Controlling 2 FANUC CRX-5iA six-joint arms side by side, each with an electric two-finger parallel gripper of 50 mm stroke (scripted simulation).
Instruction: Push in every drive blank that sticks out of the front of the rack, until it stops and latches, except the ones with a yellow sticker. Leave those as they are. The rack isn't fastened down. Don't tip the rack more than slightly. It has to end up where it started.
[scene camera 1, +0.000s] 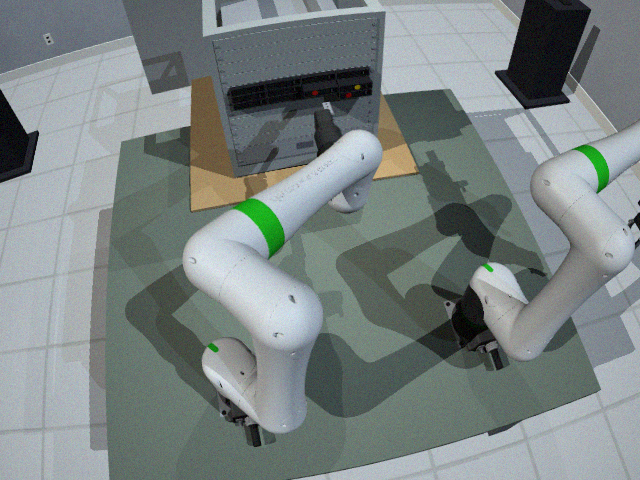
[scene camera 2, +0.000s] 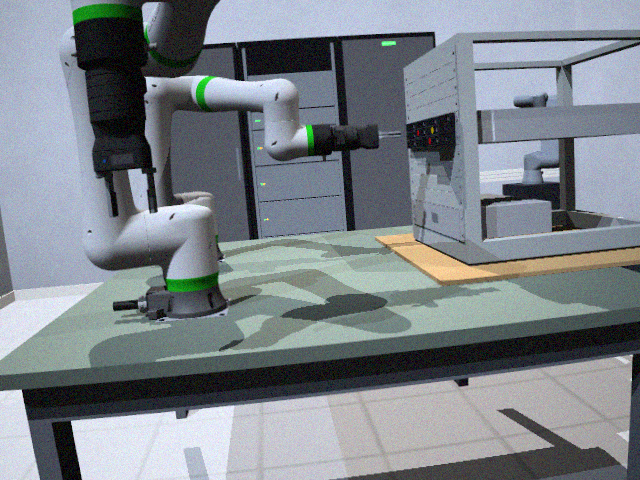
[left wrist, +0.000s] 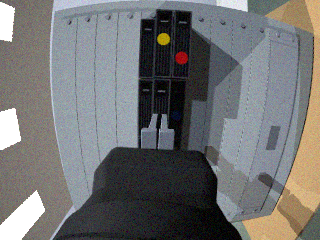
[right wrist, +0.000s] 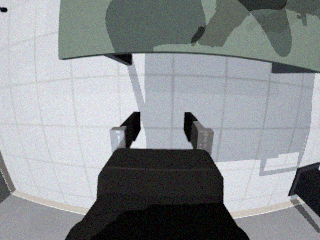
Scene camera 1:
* grey rack: 279, 135
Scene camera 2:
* left gripper: 399, 134
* right gripper: 133, 214
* grey rack: 460, 225
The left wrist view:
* left gripper: 159, 123
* grey rack: 244, 109
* yellow-stickered blank: 164, 23
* red-stickered blank: 181, 47
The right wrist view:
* right gripper: 162, 121
